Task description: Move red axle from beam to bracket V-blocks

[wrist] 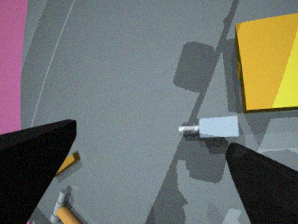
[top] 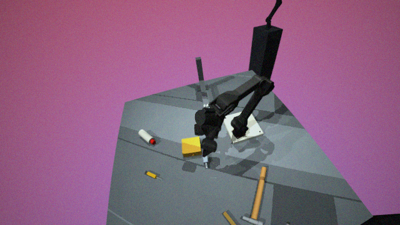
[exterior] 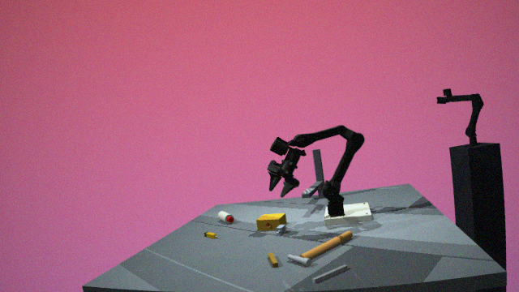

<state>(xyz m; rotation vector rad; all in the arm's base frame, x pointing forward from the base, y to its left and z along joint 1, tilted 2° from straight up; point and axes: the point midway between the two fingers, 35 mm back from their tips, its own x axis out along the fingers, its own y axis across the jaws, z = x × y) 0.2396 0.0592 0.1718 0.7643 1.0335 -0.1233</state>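
Right now the small pale block is 1 cm ahead of my gripper tip, 1 cm to the right of it and 16 cm below it. The rest, counted from my gripper tip: small yellow screwdriver: 32 cm ahead, 7 cm to the right, 17 cm below; then yellow beam: 4 cm ahead, 13 cm to the right, 15 cm below; then grey bar: 14 cm behind, 48 cm to the left, 17 cm below.
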